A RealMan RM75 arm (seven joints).
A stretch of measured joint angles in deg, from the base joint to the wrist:
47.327, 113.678, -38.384, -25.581, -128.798, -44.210, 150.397
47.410, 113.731, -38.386, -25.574, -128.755, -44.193, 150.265
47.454, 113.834, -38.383, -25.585, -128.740, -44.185, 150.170
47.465, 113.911, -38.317, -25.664, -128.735, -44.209, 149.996
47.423, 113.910, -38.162, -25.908, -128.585, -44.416, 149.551
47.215, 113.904, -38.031, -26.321, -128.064, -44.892, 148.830
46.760, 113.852, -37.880, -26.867, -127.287, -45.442, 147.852
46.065, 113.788, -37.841, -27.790, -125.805, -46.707, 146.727
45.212, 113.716, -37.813, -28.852, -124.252, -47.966, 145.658
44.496, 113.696, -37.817, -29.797, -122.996, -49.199, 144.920
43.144, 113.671, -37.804, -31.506, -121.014, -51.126, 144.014
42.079, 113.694, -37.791, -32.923, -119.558, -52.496, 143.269
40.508, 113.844, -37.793, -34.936, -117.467, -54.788, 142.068
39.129, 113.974, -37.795, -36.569, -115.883, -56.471, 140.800
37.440, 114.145, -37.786, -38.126, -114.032, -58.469, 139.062
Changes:
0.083, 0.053, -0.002, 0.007, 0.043, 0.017, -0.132
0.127, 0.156, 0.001, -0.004, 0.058, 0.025, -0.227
0.138, 0.233, 0.067, -0.083, 0.063, 0.001, -0.401
0.096, 0.232, 0.222, -0.327, 0.213, -0.206, -0.846
-0.112, 0.226, 0.353, -0.740, 0.734, -0.682, -1.567
-0.567, 0.174, 0.504, -1.286, 1.511, -1.232, -2.545
-1.262, 0.110, 0.543, -2.209, 2.993, -2.497, -3.670
-2.115, 0.038, 0.571, -3.271, 4.546, -3.756, -4.739
-2.831, 0.018, 0.567, -4.216, 5.802, -4.989, -5.477
-4.183, -0.007, 0.580, -5.925, 7.784, -6.916, -6.383
-5.248, 0.016, 0.593, -7.342, 9.240, -8.286, -7.128
-6.819, 0.166, 0.591, -9.355, 11.331, -10.578, -8.329
-8.198, 0.296, 0.589, -10.988, 12.915, -12.261, -9.597
-9.887, 0.467, 0.598, -12.545, 14.766, -14.259, -11.335

